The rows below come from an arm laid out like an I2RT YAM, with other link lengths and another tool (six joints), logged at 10 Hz.
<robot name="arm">
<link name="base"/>
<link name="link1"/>
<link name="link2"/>
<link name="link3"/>
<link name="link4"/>
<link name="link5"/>
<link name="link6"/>
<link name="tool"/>
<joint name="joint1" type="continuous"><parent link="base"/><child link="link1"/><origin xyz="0.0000 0.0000 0.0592" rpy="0.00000 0.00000 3.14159"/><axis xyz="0 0 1"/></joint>
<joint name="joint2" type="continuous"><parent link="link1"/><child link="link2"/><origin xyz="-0.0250 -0.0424 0.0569" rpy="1.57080 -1.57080 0.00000"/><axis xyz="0 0 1"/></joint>
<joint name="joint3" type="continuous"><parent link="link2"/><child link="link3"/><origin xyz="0.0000 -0.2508 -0.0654" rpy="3.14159 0.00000 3.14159"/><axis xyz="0 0 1"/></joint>
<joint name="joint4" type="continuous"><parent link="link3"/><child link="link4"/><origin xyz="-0.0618 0.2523 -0.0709" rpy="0.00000 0.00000 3.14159"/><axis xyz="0 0 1"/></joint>
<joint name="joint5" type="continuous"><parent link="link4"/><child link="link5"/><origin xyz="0.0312 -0.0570 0.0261" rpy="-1.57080 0.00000 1.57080"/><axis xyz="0 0 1"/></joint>
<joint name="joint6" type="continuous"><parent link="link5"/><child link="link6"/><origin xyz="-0.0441 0.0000 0.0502" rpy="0.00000 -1.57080 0.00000"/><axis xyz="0 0 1"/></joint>
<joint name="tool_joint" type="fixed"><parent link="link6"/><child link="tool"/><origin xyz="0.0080 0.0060 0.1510" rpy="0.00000 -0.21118 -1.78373"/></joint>
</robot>
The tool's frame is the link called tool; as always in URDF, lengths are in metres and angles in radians. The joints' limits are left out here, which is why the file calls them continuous.
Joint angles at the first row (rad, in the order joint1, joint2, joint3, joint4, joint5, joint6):
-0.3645 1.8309 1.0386 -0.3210 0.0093 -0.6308
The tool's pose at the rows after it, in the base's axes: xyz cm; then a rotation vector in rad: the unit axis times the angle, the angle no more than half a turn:
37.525 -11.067 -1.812 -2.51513 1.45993 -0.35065
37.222 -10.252 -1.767 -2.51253 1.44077 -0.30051
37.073 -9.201 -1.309 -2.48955 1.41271 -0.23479
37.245 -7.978 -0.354 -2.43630 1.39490 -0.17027
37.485 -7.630 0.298 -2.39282 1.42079 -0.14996
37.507 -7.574 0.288 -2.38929 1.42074 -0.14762
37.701 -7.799 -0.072 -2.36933 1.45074 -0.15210
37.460 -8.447 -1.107 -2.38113 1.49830 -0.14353
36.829 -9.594 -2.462 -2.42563 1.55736 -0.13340
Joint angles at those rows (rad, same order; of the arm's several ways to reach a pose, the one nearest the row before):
-0.3565 1.8305 1.0408 -0.3485 -0.0269 -0.6239
-0.3511 1.8305 1.0519 -0.3881 -0.0502 -0.6250
-0.3511 1.8305 1.0798 -0.4503 -0.0982 -0.6247
-0.3519 1.8305 1.1225 -0.5228 -0.1612 -0.6052
-0.3519 1.8305 1.1492 -0.5568 -0.1806 -0.5693
-0.3519 1.8317 1.1500 -0.5571 -0.1837 -0.5674
-0.3538 1.8439 1.1500 -0.5415 -0.1787 -0.5438
-0.3538 1.8717 1.1500 -0.5293 -0.1421 -0.5304
-0.3538 1.9072 1.1499 -0.5198 -0.0753 -0.5308

